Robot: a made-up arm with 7 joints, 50 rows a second.
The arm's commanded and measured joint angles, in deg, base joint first. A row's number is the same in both.
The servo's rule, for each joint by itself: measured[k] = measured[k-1] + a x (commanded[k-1-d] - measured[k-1]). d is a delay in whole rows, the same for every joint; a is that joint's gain. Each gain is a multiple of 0.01, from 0.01 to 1. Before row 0 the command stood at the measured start. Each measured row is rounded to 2 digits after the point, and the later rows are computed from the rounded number. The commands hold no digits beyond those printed.
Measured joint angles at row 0:
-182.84 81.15 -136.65 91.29 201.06 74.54 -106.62
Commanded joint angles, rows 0 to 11:
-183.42 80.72 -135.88 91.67 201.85 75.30 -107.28
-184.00 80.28 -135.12 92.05 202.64 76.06 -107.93
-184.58 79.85 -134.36 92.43 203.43 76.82 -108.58
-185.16 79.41 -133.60 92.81 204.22 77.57 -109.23
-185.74 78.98 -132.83 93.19 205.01 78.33 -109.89
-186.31 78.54 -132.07 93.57 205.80 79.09 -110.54
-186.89 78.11 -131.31 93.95 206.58 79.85 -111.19
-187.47 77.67 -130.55 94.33 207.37 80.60 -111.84
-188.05 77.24 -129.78 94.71 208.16 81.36 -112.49
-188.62 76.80 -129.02 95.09 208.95 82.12 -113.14
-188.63 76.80 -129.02 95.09 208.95 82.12 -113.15
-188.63 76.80 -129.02 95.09 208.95 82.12 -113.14
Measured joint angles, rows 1 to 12:
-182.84 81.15 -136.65 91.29 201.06 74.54 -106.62
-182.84 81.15 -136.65 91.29 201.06 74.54 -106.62
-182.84 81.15 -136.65 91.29 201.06 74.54 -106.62
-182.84 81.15 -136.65 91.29 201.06 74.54 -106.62
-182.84 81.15 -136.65 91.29 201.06 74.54 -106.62
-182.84 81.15 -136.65 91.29 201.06 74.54 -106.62
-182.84 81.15 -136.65 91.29 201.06 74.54 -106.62
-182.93 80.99 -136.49 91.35 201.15 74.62 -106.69
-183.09 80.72 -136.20 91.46 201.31 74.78 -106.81
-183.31 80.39 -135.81 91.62 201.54 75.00 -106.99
-183.59 80.02 -135.35 91.81 201.83 75.28 -107.21
-183.91 79.62 -134.82 92.03 202.18 75.62 -107.48
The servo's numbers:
d 7
a 0.15 0.38 0.21 0.16 0.11 0.11 0.10

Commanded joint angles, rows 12 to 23:
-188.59 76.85 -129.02 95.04 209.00 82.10 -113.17
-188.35 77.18 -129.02 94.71 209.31 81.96 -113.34
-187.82 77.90 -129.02 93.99 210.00 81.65 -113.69
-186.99 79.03 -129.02 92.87 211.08 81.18 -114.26
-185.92 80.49 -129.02 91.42 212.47 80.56 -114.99
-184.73 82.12 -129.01 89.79 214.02 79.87 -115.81
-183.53 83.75 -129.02 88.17 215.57 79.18 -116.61
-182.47 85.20 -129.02 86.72 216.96 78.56 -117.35
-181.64 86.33 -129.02 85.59 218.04 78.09 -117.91
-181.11 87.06 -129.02 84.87 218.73 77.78 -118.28
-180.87 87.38 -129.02 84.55 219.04 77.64 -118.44
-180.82 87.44 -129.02 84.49 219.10 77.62 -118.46
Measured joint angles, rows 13 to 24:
-184.27 79.21 -134.24 92.28 202.58 76.00 -107.79
-184.66 78.79 -133.62 92.55 203.02 76.42 -108.13
-185.08 78.36 -132.98 92.83 203.50 76.88 -108.50
-185.53 77.93 -132.31 93.13 204.01 77.37 -108.90
-185.99 77.50 -131.62 93.44 204.55 77.89 -109.32
-186.39 77.23 -131.07 93.70 205.03 78.36 -109.70
-186.73 77.07 -130.64 93.92 205.46 78.77 -110.04
-187.01 76.99 -130.30 94.10 205.85 79.14 -110.35
-187.21 77.06 -130.03 94.20 206.23 79.45 -110.65
-187.30 77.38 -129.82 94.17 206.64 79.69 -110.95
-187.25 78.01 -129.65 93.96 207.13 79.85 -111.28
-187.05 78.95 -129.52 93.55 207.72 79.93 -111.65

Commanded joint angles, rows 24 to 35:
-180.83 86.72 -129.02 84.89 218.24 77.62 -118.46
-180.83 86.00 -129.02 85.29 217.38 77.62 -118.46
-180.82 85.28 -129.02 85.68 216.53 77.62 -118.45
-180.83 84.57 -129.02 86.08 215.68 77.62 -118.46
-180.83 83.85 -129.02 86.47 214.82 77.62 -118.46
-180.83 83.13 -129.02 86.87 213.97 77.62 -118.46
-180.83 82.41 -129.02 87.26 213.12 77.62 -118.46
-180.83 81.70 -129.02 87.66 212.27 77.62 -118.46
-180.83 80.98 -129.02 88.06 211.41 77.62 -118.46
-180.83 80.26 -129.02 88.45 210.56 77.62 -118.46
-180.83 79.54 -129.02 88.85 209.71 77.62 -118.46
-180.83 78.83 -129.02 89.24 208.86 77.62 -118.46
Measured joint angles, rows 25 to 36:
-186.70 80.15 -129.41 92.95 208.41 79.92 -112.07
-186.22 81.52 -129.33 92.19 209.20 79.84 -112.52
-185.66 82.92 -129.26 91.31 210.05 79.70 -113.00
-185.06 84.22 -129.21 90.39 210.93 79.52 -113.49
-184.47 85.30 -129.17 89.51 211.79 79.33 -113.97
-183.93 86.09 -129.14 88.72 212.59 79.14 -114.42
-183.46 86.60 -129.11 88.04 213.31 78.97 -114.82
-183.07 86.65 -129.09 87.54 213.85 78.82 -115.18
-182.73 86.40 -129.08 87.18 214.24 78.69 -115.51
-182.44 85.97 -129.07 86.94 214.49 78.57 -115.80
-182.20 85.44 -129.06 86.80 214.62 78.47 -116.07
-181.99 84.84 -129.05 86.75 214.64 78.38 -116.31

